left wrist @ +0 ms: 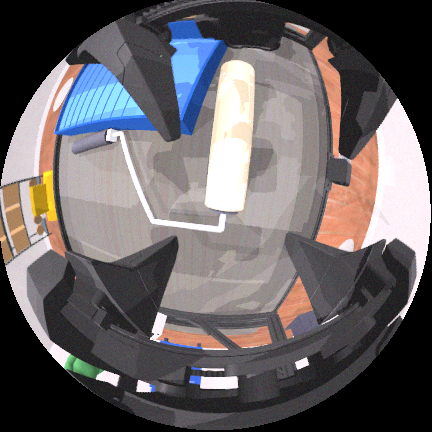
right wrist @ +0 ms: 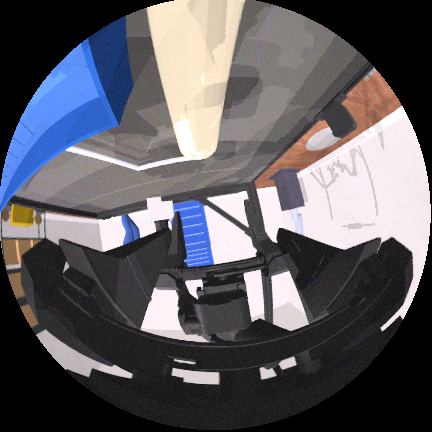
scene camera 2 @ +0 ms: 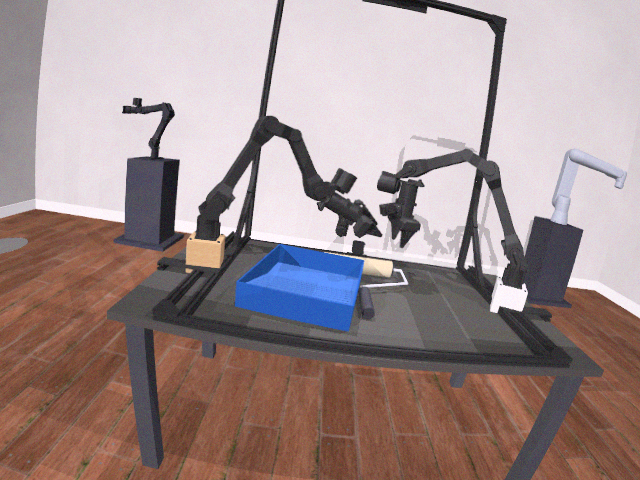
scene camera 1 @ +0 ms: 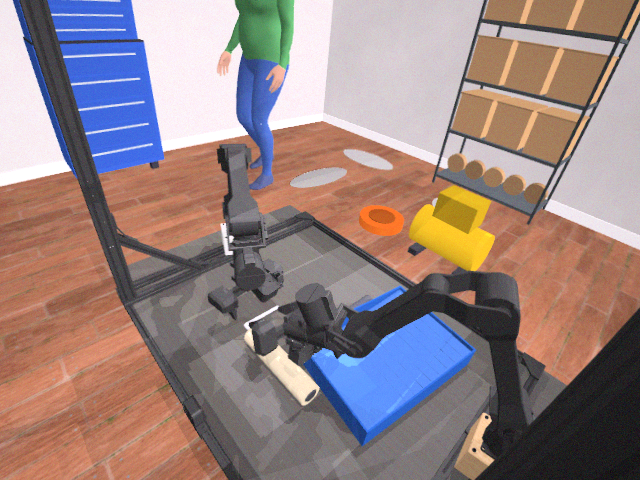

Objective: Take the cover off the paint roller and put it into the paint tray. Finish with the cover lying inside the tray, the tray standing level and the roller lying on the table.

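Places are measured from the left arm's base along level axes (x right, y ahead, z up), in metres.
Where they show: left gripper, fingertip midpoint: (left wrist: 233, 240) (right wrist: 210, 204) (scene camera 2: 397, 243) (scene camera 1: 249, 309); right gripper, fingertip midpoint: (left wrist: 269, 137) (right wrist: 225, 234) (scene camera 2: 379, 230) (scene camera 1: 264, 316); left arm's base at its link origin: (right wrist: 160, 220) (scene camera 2: 512, 284); right arm's base at its link origin: (scene camera 2: 206, 237) (scene camera 1: 500, 446).
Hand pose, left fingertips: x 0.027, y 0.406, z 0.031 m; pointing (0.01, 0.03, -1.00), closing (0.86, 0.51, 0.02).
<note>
Each offset is from my left fingertips to the top centre of the thing. "*": to the spot under its first point. Level surfaces: height alone.
The cream cover {dy +0.110, dx -0.050, dz -0.064 m} (scene camera 1: 289, 374) (scene camera 2: 379, 267) (left wrist: 232, 140) (right wrist: 200, 75) is on the paint roller, lying on the table beside the blue tray. The roller's white wire frame (scene camera 2: 387, 284) (left wrist: 187, 226) bends around to its dark handle {* dy -0.021, dx -0.352, dz -0.087 m} (scene camera 2: 366, 303) (left wrist: 92, 142) near the tray's wall. The blue tray {dy +0.161, dx -0.319, dz -0.053 m} (scene camera 1: 413, 401) (scene camera 2: 294, 310) (left wrist: 202, 95) (right wrist: 107, 85) stands level and holds no cover. My right gripper (scene camera 1: 281, 347) (scene camera 2: 361, 229) (left wrist: 269, 137) (right wrist: 225, 234) is open and empty, above the cover, fingers to either side. My left gripper (scene camera 1: 248, 304) (scene camera 2: 400, 240) (left wrist: 233, 240) is open and empty, above the table past the cover's wire end.
The two grippers are close together above the table. The right arm reaches over the tray in the scene camera 1 view. A black frame edges the table {dz -0.118 m} (scene camera 2: 439, 330), with upright posts. A person (scene camera 1: 263, 31), a shelf rack and a yellow object (scene camera 1: 449, 237) are beyond the table.
</note>
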